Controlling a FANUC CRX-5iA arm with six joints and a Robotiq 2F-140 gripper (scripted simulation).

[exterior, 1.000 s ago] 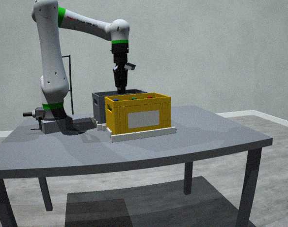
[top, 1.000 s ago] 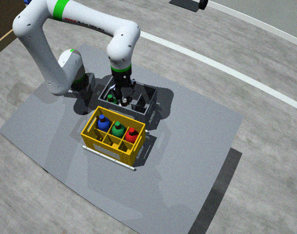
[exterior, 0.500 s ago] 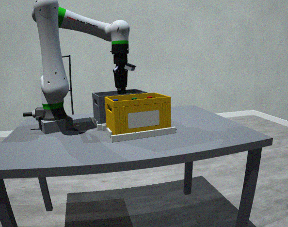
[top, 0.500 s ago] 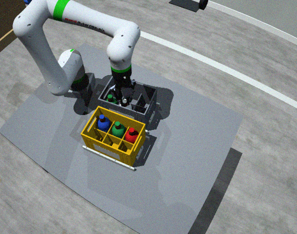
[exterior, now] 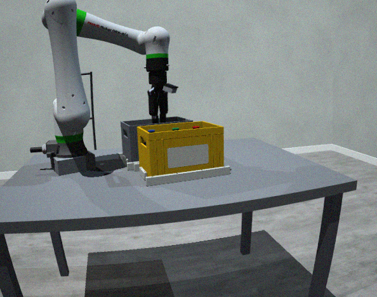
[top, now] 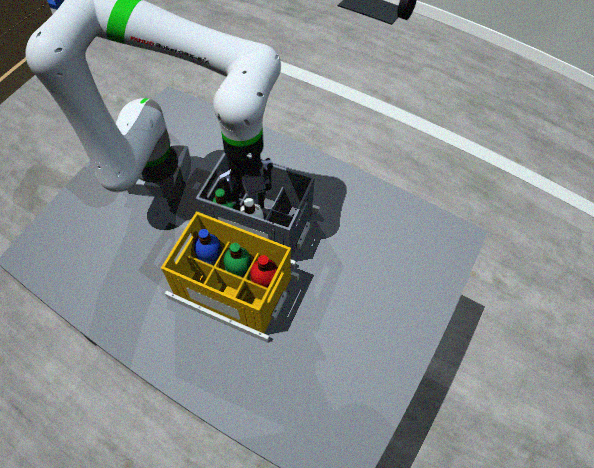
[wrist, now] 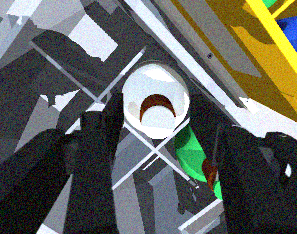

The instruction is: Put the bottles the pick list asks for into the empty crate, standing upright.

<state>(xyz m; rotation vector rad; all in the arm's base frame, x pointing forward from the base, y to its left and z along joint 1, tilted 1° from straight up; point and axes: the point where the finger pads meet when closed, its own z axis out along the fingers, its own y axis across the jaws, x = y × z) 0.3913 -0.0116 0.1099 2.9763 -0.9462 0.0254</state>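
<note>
Now: hand 80 mm above the white-labelled bottle. From my hand the other things lie so: green bottle 50 mm ahead, 130 mm to the right, 80 mm below; blue bottle 50 mm behind, 140 mm to the right, 80 mm below; grey crate 10 mm behind, 50 mm to the left, 90 mm below.
</note>
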